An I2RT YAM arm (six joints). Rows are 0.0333 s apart.
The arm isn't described. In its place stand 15 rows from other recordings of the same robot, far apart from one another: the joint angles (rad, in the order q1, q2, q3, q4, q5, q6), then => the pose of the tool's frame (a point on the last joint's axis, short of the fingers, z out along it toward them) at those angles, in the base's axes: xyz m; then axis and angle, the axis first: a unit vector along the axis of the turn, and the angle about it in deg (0 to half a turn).
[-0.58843 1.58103 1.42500 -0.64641 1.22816 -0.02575] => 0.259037 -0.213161 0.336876 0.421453 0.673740 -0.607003 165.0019
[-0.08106 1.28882 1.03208 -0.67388 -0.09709 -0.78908] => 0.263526 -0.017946 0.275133 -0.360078 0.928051 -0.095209 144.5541
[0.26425 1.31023 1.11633 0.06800 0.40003 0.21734] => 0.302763 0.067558 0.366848 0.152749 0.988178 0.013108 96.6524
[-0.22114 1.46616 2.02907 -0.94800 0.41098 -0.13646] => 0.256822 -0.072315 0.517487 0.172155 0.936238 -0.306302 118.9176
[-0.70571 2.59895 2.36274 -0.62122 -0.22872 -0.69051] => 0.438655 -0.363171 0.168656 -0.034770 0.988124 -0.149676 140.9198
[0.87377 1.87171 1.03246 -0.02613 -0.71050 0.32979] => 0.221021 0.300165 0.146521 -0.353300 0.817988 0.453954 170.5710
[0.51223 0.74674 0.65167 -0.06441 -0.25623 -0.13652] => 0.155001 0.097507 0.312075 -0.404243 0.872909 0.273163 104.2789
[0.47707 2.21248 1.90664 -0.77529 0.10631 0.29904] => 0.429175 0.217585 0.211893 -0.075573 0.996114 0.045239 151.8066
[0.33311 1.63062 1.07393 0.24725 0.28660 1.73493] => 0.360988 0.114254 0.265583 0.631966 0.606599 0.482345 133.1466
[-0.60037 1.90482 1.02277 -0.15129 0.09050 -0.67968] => 0.299043 -0.208648 0.117872 -0.026651 0.980073 -0.196842 158.4802
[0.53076 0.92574 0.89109 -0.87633 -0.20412 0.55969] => 0.147211 0.094772 0.289920 -0.019902 0.966433 0.256147 153.9288
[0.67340 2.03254 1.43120 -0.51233 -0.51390 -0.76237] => 0.317344 0.275566 0.166501 -0.681275 0.690140 0.244072 153.4141
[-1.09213 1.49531 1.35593 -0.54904 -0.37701 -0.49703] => 0.165360 -0.290210 0.334088 0.202112 0.959041 -0.198472 130.9901
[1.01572 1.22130 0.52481 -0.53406 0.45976 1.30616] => 0.114280 0.154315 0.150562 0.183959 0.980840 0.064122 148.4738
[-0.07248 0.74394 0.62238 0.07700 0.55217 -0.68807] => 0.178593 -0.031689 0.317482 -0.037072 0.857992 -0.512323 114.0359
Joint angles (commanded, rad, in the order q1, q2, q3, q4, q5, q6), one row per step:
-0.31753, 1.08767, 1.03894, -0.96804, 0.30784, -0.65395
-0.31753, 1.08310, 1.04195, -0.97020, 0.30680, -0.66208
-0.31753, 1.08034, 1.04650, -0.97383, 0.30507, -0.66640
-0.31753, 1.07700, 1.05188, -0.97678, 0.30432, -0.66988
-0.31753, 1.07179, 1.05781, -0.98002, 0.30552, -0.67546
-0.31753, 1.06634, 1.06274, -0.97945, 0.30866, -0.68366
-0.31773, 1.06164, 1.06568, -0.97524, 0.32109, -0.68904
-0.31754, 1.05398, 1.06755, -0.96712, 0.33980, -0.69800
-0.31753, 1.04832, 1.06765, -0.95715, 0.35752, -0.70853
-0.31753, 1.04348, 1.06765, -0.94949, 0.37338, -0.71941
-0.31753, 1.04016, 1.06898, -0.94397, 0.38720, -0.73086
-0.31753, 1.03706, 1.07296, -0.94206, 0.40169, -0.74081
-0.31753, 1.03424, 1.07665, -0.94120, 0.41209, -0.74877
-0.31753, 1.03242, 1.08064, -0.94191, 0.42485, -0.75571
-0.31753, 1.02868, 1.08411, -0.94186, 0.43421, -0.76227
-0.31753, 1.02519, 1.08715, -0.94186, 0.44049, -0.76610
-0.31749, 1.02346, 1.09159, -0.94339, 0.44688, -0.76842
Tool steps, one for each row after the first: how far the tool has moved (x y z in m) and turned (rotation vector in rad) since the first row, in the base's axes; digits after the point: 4 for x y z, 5 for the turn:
-0.0009, 0.0003, 0.0016, -0.00398, -0.00181, 0.00713
-0.0015, 0.0006, 0.0033, -0.00541, -0.00385, 0.01153
-0.0022, 0.0008, 0.0053, -0.00800, -0.00797, 0.01473
-0.0032, 0.0011, 0.0079, -0.01366, -0.01264, 0.01856
-0.0041, 0.0013, 0.0104, -0.02290, -0.01848, 0.02338
-0.0048, 0.0011, 0.0125, -0.03868, -0.02382, 0.02055
-0.0058, 0.0008, 0.0151, -0.06259, -0.03121, 0.01713
-0.0064, 0.0004, 0.0170, -0.08561, -0.03617, 0.01499
-0.0070, 0.0000, 0.0185, -0.10619, -0.03828, 0.01396
-0.0075, -0.0003, 0.0199, -0.12460, -0.03834, 0.01440
-0.0081, -0.0006, 0.0220, -0.14246, -0.03769, 0.01314
-0.0088, -0.0008, 0.0238, -0.15585, -0.03760, 0.01269
-0.0094, -0.0010, 0.0254, -0.16983, -0.03511, 0.01011
-0.0103, -0.0010, 0.0273, -0.18174, -0.03580, 0.00899
-0.0111, -0.0010, 0.0289, -0.19001, -0.03810, 0.00762
-0.0117, -0.0010, 0.0305, -0.19714, -0.03935, 0.00519

